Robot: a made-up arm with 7 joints.
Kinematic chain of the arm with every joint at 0, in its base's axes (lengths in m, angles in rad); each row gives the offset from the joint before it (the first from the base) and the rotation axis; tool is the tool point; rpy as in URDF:
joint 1: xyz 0 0 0.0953 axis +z
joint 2: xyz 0 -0.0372 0.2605 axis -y
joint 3: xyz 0 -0.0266 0.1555 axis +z
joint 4: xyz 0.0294 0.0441 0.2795 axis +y
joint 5: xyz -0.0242 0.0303 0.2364 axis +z
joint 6: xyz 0 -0.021 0.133 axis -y
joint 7: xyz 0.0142 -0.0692 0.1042 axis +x
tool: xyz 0 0 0 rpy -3.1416 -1.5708 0
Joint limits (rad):
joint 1: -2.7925..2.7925
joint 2: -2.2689..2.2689
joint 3: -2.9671..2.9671
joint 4: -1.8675..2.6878
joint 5: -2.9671..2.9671
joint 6: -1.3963..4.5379
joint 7: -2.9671..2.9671
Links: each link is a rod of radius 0.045 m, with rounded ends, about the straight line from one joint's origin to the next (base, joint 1, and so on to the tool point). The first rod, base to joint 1, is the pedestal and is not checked.
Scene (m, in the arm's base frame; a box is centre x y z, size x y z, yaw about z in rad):
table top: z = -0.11
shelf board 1: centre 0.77 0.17 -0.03 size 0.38 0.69 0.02 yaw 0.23
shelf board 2: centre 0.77 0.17 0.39 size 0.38 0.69 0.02 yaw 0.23
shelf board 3: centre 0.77 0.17 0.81 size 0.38 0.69 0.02 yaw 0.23
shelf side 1: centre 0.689 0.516 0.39 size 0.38 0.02 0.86 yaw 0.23
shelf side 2: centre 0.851 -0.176 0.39 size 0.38 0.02 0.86 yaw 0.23
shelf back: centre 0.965 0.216 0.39 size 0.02 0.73 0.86 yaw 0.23
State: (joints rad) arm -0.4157 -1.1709 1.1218 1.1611 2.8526 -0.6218 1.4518
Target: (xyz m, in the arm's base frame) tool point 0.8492 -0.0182 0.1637
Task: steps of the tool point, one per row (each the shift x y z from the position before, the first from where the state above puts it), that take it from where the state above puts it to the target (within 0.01 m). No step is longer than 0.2 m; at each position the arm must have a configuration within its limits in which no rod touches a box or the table.
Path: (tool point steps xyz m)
1: -0.0684 -0.0304 -0.0094
2: -0.0881 -0.0202 0.0022
3: -0.1041 -0.0104 0.0072
4: 0.0542 -0.0574 -0.1383
5: 0.0109 -0.0484 -0.1511
6: -0.0321 -0.0321 -0.1515
7: 0.0882 -0.0015 -0.0182
8: 0.0817 0.0085 -0.0077
9: 0.0721 0.0177 0.0014
10: 0.0598 0.0253 0.0090
11: 0.0454 0.0313 0.0155

